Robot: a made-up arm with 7 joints.
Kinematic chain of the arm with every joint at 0, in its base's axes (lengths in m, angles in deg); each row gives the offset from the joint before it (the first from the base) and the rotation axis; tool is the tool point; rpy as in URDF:
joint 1: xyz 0 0 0 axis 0.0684 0.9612 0.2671
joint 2: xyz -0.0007 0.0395 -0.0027 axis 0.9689 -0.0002 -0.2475
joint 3: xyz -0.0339 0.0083 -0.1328 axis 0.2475 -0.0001 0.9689
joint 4: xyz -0.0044 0 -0.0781 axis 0.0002 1 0
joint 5: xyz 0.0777 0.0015 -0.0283 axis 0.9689 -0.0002 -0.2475
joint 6: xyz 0.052 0 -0.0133 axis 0.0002 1 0
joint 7: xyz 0.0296 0 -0.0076 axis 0.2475 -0.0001 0.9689
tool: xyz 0 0 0 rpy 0 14.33 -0.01
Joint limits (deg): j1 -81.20..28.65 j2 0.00..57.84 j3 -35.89..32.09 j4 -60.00..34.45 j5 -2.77..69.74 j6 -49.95..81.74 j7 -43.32..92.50
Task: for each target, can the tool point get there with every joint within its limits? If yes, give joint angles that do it. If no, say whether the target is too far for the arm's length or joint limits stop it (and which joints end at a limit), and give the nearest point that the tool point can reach.
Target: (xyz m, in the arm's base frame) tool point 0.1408 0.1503 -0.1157
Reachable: yes | joints -3.59 42.92 2.32 -36.68 29.31 40.16 27.95
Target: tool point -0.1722 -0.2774 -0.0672
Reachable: no: joint limits stop it (at a limit: joint 1, joint 2, joint 3, joint 5, joint 6) | nearest point -0.0038 -0.0445 -0.1743 | short by 0.307 m
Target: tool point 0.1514 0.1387 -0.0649
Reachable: yes | joints -10.44 52.88 6.04 -38.42 27.00 -3.33 10.91
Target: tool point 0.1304 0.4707 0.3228
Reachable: no: too far | nearest point 0.1971 0.2588 0.1417 | short by 0.287 m
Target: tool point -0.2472 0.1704 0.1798
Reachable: no: joint limits stop it (at a limit: joint 1, joint 2, joint 3, joint 4, joint 5) | nearest point 0.0605 0.1290 0.1039 | short by 0.320 m
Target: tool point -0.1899 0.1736 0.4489
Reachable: no: too far | nearest point 0.0897 0.1503 0.1401 | short by 0.417 m
